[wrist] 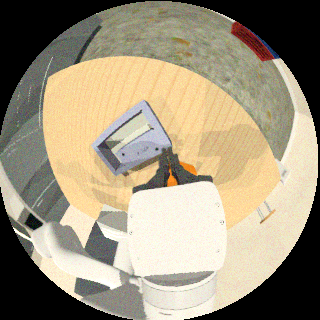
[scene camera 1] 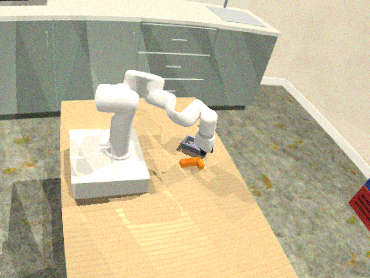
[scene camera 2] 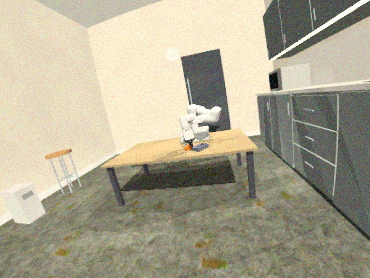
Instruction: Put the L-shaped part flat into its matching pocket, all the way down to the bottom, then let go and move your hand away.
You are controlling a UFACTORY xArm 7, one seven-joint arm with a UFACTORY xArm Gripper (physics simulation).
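Seen in the pictures: gripper, fingertip midpoint: (wrist: 167, 153) (scene camera 1: 203, 153) (scene camera 2: 191, 146); arm's base, link origin: (scene camera 1: 118, 150) (scene camera 2: 195, 131).
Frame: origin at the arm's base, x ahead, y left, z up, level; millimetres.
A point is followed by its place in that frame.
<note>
An orange L-shaped part (scene camera 1: 192, 162) {x 366, y -25, z -73 mm} (scene camera 2: 188, 148) {x 420, y -13, z -82 mm} (wrist: 190, 169) {x 421, y -37, z -77 mm} lies on the table beside the grey-blue pocket block (scene camera 1: 191, 149) {x 389, y 72, z -78 mm} (scene camera 2: 201, 147) {x 471, y 124, z -72 mm} (wrist: 159, 138) {x 458, y 51, z -63 mm}. The block's recess faces up and holds no orange part; a pale raised strip shows inside it in the wrist view. My gripper (scene camera 2: 190, 143) {x 438, y 28, z -66 mm} (wrist: 167, 153) {x 438, y 28, z -66 mm} is shut and empty. In the wrist view its fingertips overlap the block's near corner, with the orange part partly hidden behind the fingers. Its height over them is hard to tell. In scene camera 1 the arm's wrist hides most of the fingers and part of the block.
The wooden table (scene camera 1: 165, 240) {x 148, y -420, z -100 mm} (scene camera 2: 145, 150) {x 249, y -576, z -99 mm} (wrist: 90, 90) {x 501, y 243, z -99 mm} carries the arm's white base (scene camera 1: 107, 175) {x -59, y -150, z 2 mm}. The block stands near one long table edge. Grey-green kitchen cabinets (scene camera 1: 100, 55) (scene camera 2: 315, 135) and a wooden stool (scene camera 2: 59, 154) stand away from the table.
</note>
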